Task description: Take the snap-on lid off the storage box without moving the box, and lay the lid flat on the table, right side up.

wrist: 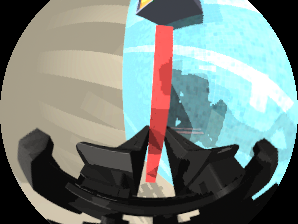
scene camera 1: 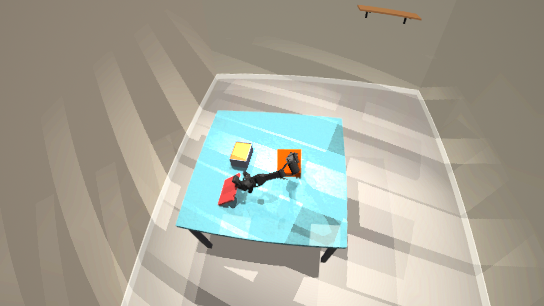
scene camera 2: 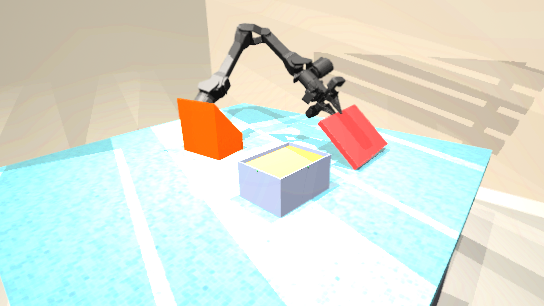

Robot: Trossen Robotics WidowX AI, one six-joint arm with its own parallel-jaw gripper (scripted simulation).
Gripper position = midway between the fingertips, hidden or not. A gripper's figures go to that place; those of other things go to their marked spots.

The gripper (scene camera 2: 339,115) is 107 cm from the lens. A red lid (scene camera 2: 354,136): 103 cm from the lens. A grey storage box (scene camera 2: 279,180): 66 cm from the lens. The marked spots on the grey storage box and the red lid are 44 cm apart.
